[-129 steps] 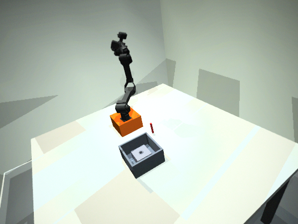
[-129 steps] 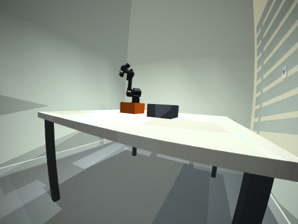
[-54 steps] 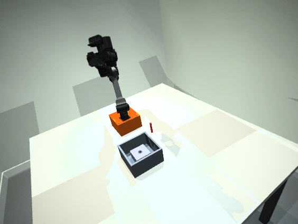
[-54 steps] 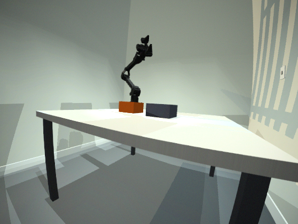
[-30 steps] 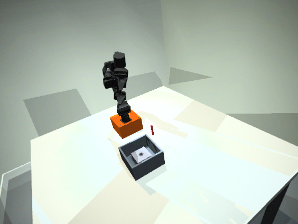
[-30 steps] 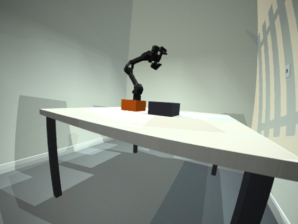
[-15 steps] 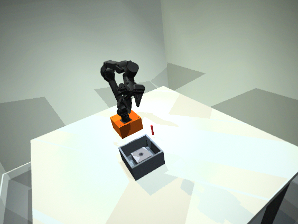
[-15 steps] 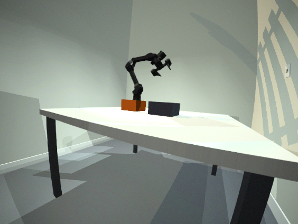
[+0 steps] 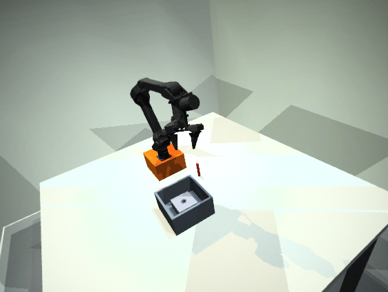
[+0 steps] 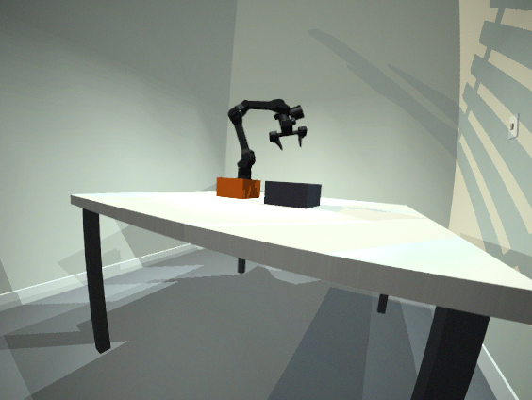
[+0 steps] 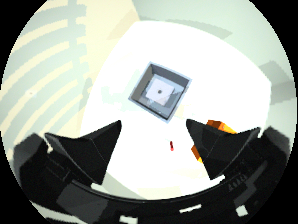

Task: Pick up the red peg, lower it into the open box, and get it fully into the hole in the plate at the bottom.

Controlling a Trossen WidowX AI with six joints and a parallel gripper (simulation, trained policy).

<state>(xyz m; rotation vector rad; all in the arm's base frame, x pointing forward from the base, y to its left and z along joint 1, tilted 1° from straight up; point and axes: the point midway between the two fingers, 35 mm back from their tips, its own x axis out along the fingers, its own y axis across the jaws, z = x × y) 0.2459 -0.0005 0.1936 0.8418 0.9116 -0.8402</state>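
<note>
Right now the red peg is 220 mm below my gripper tip, 110 mm to the left of it and 90 mm behind it. The rest, counted from my gripper tip: plate (220 mm below, 90 mm to the right, 50 mm ahead); dark grey box (240 mm below, 90 mm to the right, 50 mm ahead).
</note>
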